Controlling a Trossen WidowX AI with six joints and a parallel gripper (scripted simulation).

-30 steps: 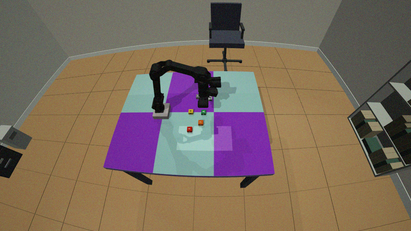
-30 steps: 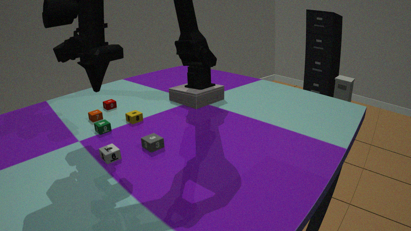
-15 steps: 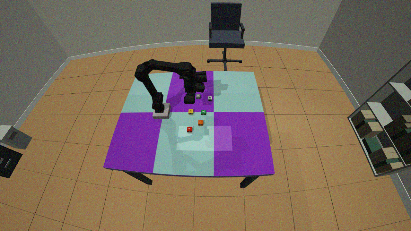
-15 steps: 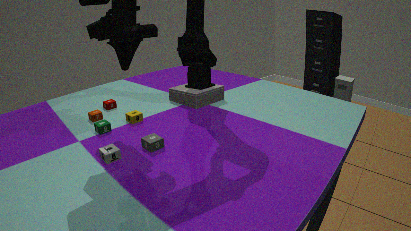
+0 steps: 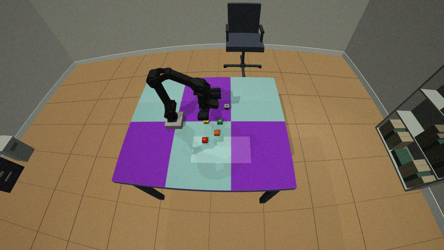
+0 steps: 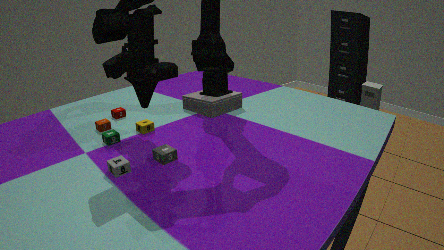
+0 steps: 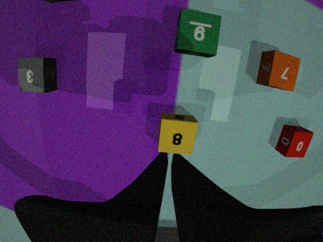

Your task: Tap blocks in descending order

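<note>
The yellow 8 block lies 5 cm below my gripper tip and 1 cm to the right of it. Also, from my gripper tip: green block 9 cm ahead, 5 cm below, 2 cm to the right; then grey block 13 cm to the left, 5 cm below, 5 cm ahead; then orange 7 block 10 cm to the right, 7 cm ahead, 5 cm below.
</note>
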